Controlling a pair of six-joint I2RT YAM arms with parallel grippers.
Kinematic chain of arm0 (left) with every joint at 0, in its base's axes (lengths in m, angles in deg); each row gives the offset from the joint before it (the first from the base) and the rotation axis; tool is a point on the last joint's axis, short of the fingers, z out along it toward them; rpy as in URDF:
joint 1: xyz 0 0 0.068 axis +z
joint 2: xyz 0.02 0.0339 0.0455 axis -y
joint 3: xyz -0.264 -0.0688 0 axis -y
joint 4: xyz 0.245 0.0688 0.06 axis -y
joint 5: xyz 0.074 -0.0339 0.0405 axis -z
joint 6: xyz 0.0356 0 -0.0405 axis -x
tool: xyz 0 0 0 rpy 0 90 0
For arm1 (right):
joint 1: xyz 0 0 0.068 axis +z
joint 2: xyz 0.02 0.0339 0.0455 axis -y
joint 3: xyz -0.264 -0.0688 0 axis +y
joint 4: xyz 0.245 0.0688 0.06 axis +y
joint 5: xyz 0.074 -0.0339 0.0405 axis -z
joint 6: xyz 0.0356 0 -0.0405 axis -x
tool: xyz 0 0 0 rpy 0 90 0
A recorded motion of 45 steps. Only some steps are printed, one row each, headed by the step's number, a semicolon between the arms.
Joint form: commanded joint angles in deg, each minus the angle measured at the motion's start. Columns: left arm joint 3, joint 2, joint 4, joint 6, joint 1, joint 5; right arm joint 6, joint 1, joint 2, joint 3, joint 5, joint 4.
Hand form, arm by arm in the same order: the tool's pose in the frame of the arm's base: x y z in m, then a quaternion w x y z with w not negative. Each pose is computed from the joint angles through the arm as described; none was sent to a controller.
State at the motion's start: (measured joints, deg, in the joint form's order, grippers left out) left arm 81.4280 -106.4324 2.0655 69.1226 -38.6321 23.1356; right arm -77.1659 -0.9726 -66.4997 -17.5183 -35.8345 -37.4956
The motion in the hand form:
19: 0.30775 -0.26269 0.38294 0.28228 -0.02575 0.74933 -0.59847; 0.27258 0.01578 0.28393 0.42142 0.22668 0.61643 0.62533
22: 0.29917 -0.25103 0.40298 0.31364 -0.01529 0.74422 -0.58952; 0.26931 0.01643 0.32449 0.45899 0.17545 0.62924 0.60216
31: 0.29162 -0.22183 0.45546 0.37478 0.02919 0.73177 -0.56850; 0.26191 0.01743 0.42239 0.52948 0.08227 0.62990 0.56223
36: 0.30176 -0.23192 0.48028 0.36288 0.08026 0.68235 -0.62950; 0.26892 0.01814 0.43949 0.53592 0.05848 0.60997 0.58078
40: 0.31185 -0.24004 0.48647 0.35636 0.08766 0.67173 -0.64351; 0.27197 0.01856 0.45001 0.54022 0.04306 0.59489 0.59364
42: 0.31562 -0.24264 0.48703 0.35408 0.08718 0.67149 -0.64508; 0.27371 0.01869 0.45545 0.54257 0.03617 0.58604 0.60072
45: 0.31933 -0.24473 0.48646 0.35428 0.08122 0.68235 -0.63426; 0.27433 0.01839 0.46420 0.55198 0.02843 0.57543 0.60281
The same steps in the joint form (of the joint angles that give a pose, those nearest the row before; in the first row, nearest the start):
19: 5.66 10.45 -1.00 -5.63 0.21 1.02; -4.95 -0.17 -5.60 -17.88 -0.73 -9.05
22: 6.81 13.20 -3.80 -8.57 0.65 -0.45; 2.31 -0.17 -1.70 -24.78 -1.93 0.91
31: 15.49 15.80 -12.90 -16.64 3.62 0.68; 13.68 -0.17 0.06 -44.64 -3.67 18.73
36: 22.47 11.37 -7.13 -13.79 3.93 8.85; 11.33 -0.17 -2.52 -48.27 -5.47 14.90
40: 27.08 7.93 -6.40 -12.39 3.92 10.48; 9.40 -0.17 -3.95 -50.28 -6.50 11.87
42: 28.54 6.78 -6.65 -12.09 3.93 10.67; 8.17 -0.17 -4.76 -51.33 -6.87 10.08
45: 30.70 5.59 -9.56 -13.04 3.92 9.69; 7.70 -0.21 -5.47 -53.04 -6.71 8.94

